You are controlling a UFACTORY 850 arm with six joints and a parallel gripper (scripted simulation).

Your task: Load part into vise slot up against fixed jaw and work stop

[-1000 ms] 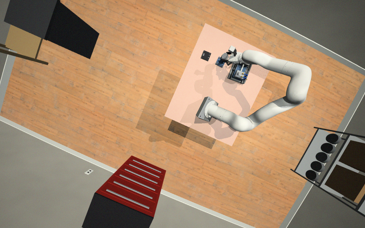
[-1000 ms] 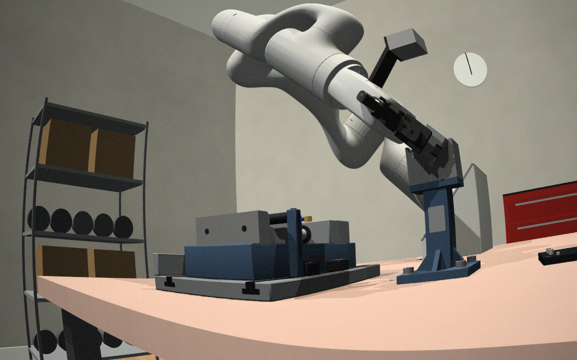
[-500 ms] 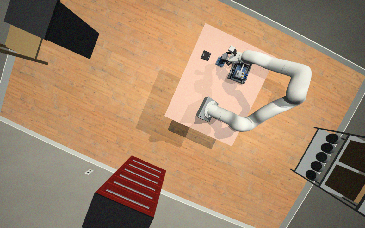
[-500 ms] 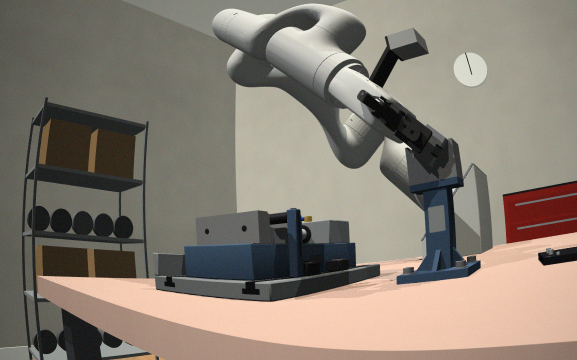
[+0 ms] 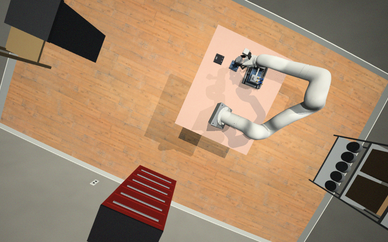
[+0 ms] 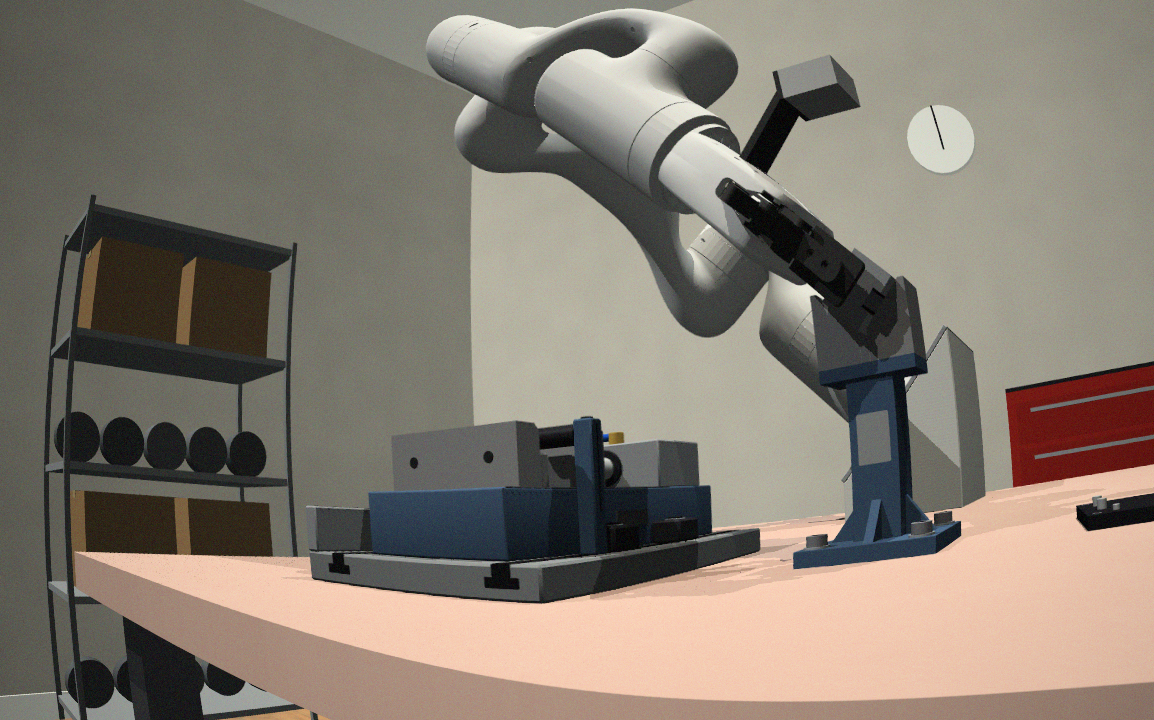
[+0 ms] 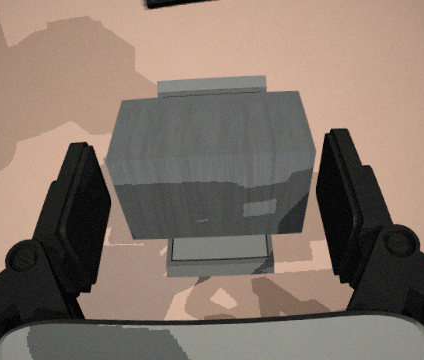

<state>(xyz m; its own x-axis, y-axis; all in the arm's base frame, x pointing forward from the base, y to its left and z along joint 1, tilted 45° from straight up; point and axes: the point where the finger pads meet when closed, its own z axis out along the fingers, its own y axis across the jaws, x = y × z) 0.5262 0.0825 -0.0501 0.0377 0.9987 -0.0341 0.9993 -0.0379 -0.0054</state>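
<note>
Now: the part 10 mm to the left of my hand and 10 mm below it. Also, from my hand: cylinder rod 10 mm ahead, 220 mm to the right, 90 mm below; then moving jaw 60 mm ahead, 220 mm to the right, 90 mm below; then work stop rod 100 mm ahead, 170 mm to the right, 70 mm below.
</note>
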